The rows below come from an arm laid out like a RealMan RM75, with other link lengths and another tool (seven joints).
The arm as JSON. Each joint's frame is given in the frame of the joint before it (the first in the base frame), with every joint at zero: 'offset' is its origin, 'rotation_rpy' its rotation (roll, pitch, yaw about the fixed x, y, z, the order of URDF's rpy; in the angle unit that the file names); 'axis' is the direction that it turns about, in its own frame. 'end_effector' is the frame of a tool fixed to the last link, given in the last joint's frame.
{
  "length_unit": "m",
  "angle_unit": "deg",
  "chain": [
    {
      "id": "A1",
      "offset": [
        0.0,
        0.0,
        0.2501
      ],
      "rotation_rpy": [
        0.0,
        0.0,
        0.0
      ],
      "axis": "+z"
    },
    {
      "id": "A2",
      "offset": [
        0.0,
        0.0,
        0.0
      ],
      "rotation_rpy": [
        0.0,
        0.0,
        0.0
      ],
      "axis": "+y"
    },
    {
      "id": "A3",
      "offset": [
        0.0,
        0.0,
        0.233
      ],
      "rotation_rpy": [
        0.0,
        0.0,
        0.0
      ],
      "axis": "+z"
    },
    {
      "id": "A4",
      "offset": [
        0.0,
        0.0,
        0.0
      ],
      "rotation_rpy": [
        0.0,
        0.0,
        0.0
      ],
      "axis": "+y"
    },
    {
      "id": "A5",
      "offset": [
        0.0,
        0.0,
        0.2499
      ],
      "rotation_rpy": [
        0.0,
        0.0,
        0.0
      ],
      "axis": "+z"
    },
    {
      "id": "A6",
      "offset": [
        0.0,
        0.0,
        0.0
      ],
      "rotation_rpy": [
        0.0,
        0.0,
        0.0
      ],
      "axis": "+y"
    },
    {
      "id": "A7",
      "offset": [
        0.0,
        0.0,
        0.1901
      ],
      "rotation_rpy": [
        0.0,
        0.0,
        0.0
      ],
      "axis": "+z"
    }
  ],
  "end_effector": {
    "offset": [
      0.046,
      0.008,
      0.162
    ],
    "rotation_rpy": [
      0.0,
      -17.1,
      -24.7
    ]
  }
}
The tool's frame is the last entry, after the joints.
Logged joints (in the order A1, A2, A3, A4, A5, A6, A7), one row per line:
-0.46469 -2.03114 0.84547 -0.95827 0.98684 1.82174 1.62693
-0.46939 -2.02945 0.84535 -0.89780 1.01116 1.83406 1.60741
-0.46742 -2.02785 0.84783 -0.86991 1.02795 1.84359 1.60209
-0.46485 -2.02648 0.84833 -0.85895 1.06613 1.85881 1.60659
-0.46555 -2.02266 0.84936 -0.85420 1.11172 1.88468 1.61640
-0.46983 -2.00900 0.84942 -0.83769 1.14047 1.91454 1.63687
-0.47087 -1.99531 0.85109 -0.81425 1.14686 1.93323 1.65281
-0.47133 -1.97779 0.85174 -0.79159 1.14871 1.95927 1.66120
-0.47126 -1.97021 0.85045 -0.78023 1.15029 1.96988 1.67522
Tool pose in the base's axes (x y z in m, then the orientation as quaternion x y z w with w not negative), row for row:
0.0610 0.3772 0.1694 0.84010 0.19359 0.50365 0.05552
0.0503 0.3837 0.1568 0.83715 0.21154 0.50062 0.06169
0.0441 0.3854 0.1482 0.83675 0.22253 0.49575 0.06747
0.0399 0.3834 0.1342 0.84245 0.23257 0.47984 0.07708
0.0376 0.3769 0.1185 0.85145 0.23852 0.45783 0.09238
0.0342 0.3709 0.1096 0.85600 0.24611 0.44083 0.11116
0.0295 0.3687 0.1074 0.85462 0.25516 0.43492 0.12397
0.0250 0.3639 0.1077 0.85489 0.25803 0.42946 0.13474
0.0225 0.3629 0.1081 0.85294 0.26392 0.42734 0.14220
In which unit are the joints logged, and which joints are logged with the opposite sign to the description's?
The joints are logged in radians. Opposite sign: A4, A7.
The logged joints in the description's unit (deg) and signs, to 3 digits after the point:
-26.625 -116.376 48.442 54.905 56.542 104.378 -93.216
-26.894 -116.279 48.435 51.440 57.935 105.084 -92.098
-26.781 -116.187 48.577 49.842 58.897 105.630 -91.793
-26.634 -116.109 48.606 49.214 61.085 106.502 -92.051
-26.674 -115.890 48.665 48.942 63.697 107.984 -92.613
-26.919 -115.107 48.668 47.996 65.344 109.695 -93.786
-26.979 -114.323 48.764 46.653 65.710 110.766 -94.699
-27.005 -113.319 48.801 45.355 65.816 112.258 -95.180
-27.001 -112.885 48.727 44.704 65.907 112.866 -95.983

